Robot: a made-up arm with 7 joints.
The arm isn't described. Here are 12 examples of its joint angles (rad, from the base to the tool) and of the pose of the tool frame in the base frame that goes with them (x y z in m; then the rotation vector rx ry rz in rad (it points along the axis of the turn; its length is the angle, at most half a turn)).
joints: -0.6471 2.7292 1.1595 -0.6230 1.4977 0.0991 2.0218
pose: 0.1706 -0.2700 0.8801 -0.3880 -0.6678 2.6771
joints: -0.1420 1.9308 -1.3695 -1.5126 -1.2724 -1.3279 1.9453
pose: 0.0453 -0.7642 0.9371 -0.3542 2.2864 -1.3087
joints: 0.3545 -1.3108 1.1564 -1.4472 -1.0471 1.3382 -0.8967
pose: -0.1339 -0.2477 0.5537 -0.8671 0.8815 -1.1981
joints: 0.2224 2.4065 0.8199 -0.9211 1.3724 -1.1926 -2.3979
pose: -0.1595 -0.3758 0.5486 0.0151 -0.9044 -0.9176
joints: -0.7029 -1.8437 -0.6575 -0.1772 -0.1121 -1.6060 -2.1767
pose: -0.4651 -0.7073 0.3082 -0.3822 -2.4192 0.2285
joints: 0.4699 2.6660 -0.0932 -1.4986 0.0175 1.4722 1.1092
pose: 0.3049 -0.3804 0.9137 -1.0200 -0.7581 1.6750
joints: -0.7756 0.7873 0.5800 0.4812 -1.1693 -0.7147 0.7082
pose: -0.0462 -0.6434 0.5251 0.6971 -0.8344 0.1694
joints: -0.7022 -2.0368 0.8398 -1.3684 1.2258 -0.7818 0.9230
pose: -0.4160 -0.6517 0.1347 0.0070 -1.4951 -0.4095
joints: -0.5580 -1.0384 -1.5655 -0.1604 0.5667 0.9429 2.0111
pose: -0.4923 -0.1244 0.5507 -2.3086 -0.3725 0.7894
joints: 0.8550 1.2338 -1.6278 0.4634 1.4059 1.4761 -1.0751
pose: -0.2500 -0.6232 0.6639 1.3579 1.8749 -0.8417
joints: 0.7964 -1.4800 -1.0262 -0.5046 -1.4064 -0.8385 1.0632
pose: -0.1128 -0.3546 0.7949 -0.9992 -0.1923 -0.9547
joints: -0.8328 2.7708 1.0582 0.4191 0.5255 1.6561 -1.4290
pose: -0.2108 -0.5862 0.2468 -1.2461 -2.2477 -0.5337
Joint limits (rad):
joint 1: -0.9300..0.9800
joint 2: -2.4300..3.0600
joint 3: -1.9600..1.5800
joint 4: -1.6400..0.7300
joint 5: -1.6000..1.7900
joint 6: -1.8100..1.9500
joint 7: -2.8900..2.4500
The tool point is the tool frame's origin. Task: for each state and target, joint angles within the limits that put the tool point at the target. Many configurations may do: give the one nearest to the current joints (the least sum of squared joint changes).
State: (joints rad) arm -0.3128 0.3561 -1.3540 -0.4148 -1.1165 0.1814 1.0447
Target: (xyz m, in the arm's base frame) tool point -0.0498 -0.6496 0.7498
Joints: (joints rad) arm -0.6033 0.0538 -1.0132 -0.4280 -1.4670 -0.2151 1.1911
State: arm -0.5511 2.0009 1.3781 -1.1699 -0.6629 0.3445 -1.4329
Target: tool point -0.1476 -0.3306 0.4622
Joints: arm -0.7329 2.0379 1.2662 -1.1718 -0.6572 0.3972 -1.6328
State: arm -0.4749 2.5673 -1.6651 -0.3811 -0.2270 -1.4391 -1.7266
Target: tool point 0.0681 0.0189 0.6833
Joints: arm -0.8050 1.9908 -1.9600 -1.0030 0.1771 -1.0928 -1.7244
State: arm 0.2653 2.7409 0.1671 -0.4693 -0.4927 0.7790 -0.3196
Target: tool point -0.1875 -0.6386 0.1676
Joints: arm -0.2065 3.0600 0.5062 -0.7497 -0.9087 0.3067 -0.1893
